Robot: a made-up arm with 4 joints.
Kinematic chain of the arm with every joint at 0, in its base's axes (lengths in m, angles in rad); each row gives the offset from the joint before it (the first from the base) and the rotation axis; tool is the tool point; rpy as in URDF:
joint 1: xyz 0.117 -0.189 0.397 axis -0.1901 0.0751 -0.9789
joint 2: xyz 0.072 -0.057 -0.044 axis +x
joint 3: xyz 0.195 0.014 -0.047 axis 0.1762 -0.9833 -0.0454
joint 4: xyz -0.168 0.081 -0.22 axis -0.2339 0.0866 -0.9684
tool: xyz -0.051 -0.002 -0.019 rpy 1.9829 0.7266 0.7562
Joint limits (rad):
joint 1: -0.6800..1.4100
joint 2: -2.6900..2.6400
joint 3: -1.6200..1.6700
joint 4: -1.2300..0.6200
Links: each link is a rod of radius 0.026 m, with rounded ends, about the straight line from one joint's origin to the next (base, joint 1, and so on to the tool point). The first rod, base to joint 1, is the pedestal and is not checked.
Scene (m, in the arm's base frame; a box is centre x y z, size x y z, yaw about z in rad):
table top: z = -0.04
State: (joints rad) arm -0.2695 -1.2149 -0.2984 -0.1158
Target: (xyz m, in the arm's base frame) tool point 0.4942 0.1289 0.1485
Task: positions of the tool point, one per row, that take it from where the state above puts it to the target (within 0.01 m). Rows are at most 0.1 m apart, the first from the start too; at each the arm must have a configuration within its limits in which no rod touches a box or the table.
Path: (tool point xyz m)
1: 0.1790 -0.3857 0.1321
2: 0.1919 -0.3380 0.0720
3: 0.2108 -0.2680 0.0274
4: 0.2393 -0.1833 0.0074
5: 0.2794 -0.0948 0.0178
6: 0.3451 -0.0420 0.0195
7: 0.4051 0.0168 0.0429
8: 0.4556 0.0757 0.0870
9: 0.4942 0.1289 0.1485

